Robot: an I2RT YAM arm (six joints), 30 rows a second.
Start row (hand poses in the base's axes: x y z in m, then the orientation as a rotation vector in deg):
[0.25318 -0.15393 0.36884 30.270 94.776 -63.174]
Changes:
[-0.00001 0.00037 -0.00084 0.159 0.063 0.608]
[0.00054 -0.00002 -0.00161 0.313 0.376 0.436]
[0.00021 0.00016 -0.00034 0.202 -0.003 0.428]
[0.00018 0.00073 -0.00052 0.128 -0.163 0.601]
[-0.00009 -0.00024 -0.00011 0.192 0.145 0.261]
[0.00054 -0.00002 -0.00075 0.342 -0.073 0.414]
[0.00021 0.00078 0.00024 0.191 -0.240 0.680]
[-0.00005 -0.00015 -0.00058 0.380 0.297 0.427]
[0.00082 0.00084 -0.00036 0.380 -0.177 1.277]
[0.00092 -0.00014 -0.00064 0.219 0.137 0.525]
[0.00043 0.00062 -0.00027 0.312 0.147 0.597]
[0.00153 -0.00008 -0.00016 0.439 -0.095 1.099]
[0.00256 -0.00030 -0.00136 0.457 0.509 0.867]
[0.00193 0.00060 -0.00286 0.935 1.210 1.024]
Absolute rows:
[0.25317 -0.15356 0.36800 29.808 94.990 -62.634]
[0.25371 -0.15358 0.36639 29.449 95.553 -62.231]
[0.25392 -0.15342 0.36605 29.202 95.715 -61.760]
[0.25410 -0.15269 0.36553 28.828 95.706 -61.155]
[0.25401 -0.15293 0.36542 28.655 95.973 -60.874]
[0.25455 -0.15295 0.36467 28.543 96.153 -60.273]
[0.25476 -0.15217 0.36491 28.173 96.117 -59.531]
[0.25471 -0.15232 0.36433 27.910 96.642 -59.038]
[0.25553 -0.15148 0.36397 27.101 96.816 -57.740]
[0.25645 -0.15162 0.36333 26.719 97.107 -57.237]
[0.25688 -0.15100 0.36306 26.329 97.463 -56.610]
[0.25841 -0.15108 0.36290 25.677 97.708 -55.425]
[0.26097 -0.15138 0.36154 24.991 98.480 -54.614]
[0.26290 -0.15078 0.35868 24.185 100.147 -53.543]

